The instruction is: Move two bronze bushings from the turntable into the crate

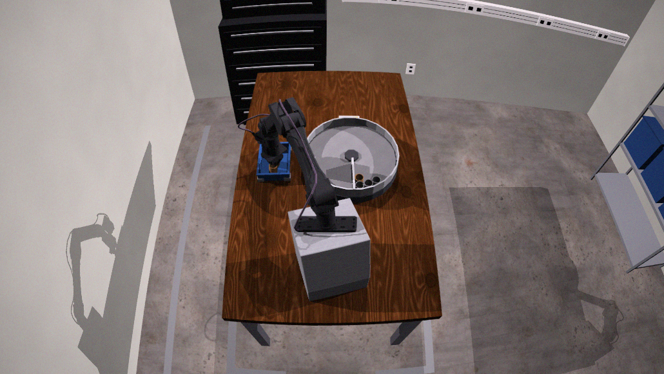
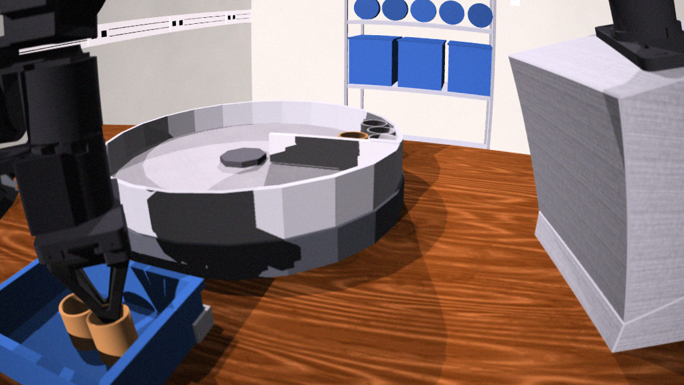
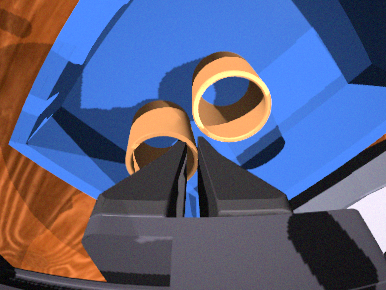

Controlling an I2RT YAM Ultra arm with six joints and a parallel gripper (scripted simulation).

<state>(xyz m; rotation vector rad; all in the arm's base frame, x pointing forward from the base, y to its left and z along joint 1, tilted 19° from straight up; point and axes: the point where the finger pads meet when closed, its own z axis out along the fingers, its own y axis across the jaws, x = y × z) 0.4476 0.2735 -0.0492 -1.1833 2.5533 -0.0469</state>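
The blue crate lies 3 cm ahead of my hand, 1 cm to the left of it and 2 cm below it. Also, from my hand: grey turntable: 7 cm ahead, 33 cm to the right, 1 cm above.
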